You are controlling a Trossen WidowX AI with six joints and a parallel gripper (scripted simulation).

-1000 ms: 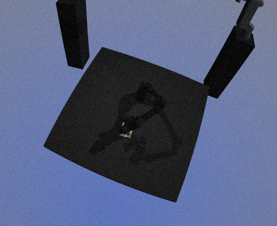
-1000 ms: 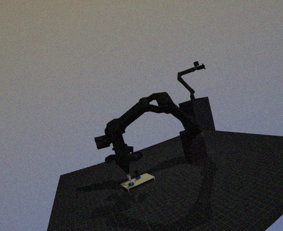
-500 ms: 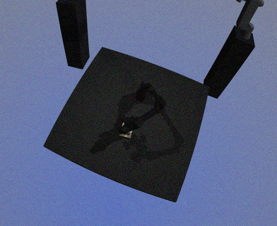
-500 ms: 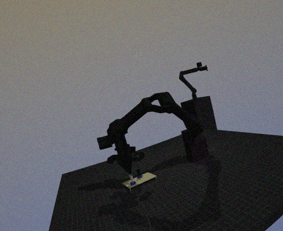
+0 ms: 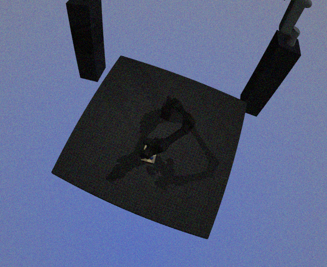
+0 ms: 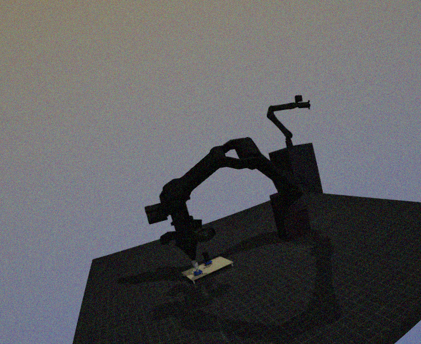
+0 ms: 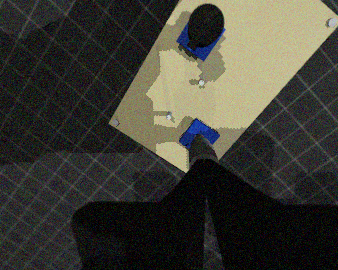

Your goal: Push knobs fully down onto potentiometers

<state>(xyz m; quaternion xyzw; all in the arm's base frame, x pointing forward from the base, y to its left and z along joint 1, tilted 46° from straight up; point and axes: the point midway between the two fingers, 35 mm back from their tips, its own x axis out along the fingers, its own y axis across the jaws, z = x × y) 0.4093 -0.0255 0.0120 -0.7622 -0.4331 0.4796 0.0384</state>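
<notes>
Right now the potentiometer is 30 mm below my gripper tip. From my gripper tip the other things lie so: dark knob (60 mm behind, 50 mm to the right, 20 mm below).
</notes>
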